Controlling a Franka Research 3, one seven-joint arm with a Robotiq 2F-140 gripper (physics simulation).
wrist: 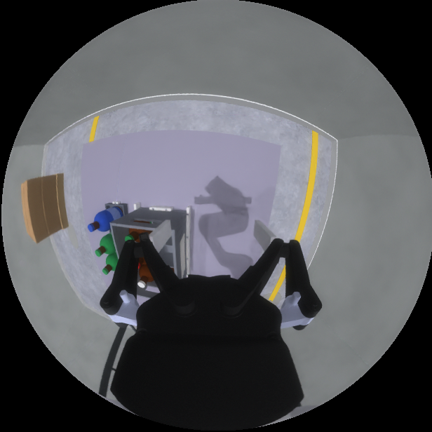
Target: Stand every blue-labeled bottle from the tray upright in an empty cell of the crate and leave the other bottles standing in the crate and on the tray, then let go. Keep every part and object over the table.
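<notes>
My gripper (212,227) is open and empty, high above the table, to the right of the crate. The grey crate (117,240) stands at the lower left of the wrist view. Brown bottles stand in it, one with a white cap (144,274); my left finger hides part of the crate and its cells. A blue bottle with a blue-white label (104,220) stands on the tray (123,205) beyond the crate's left side. Two green bottles (108,243) (112,262) stand left of the crate. Most of the tray is hidden behind the bottles and the crate.
The crate and bottles stand on a purple mat (165,160) on the grey table. Yellow stripes (308,185) (94,129) run near the table's sides. A cardboard box (46,207) is at the far left. The arm's shadow falls on the mat right of the crate.
</notes>
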